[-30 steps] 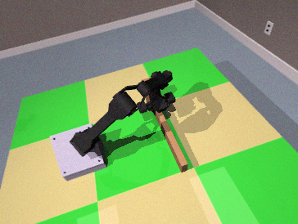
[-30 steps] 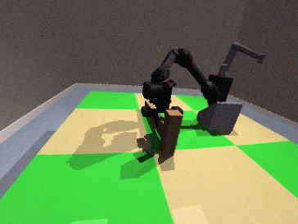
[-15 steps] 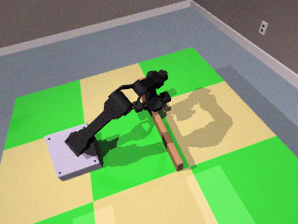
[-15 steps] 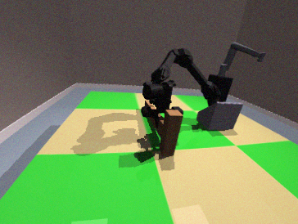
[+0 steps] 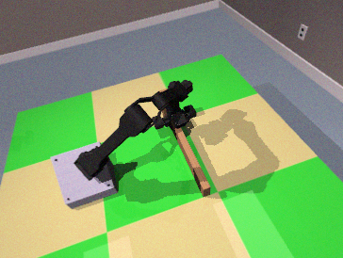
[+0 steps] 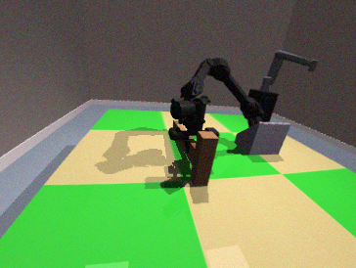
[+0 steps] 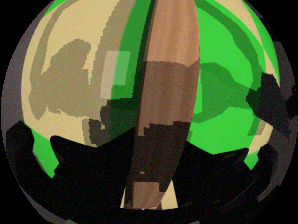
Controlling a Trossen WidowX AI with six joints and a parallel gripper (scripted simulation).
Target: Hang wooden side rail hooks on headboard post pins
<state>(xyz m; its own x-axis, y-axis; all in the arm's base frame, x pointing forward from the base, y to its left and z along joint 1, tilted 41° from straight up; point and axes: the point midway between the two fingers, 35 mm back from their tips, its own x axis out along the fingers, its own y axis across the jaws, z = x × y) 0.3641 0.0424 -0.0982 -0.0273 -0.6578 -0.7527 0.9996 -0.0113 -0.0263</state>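
Right now my gripper tip is 110 mm to the right of the headboard post and 40 mm below it.
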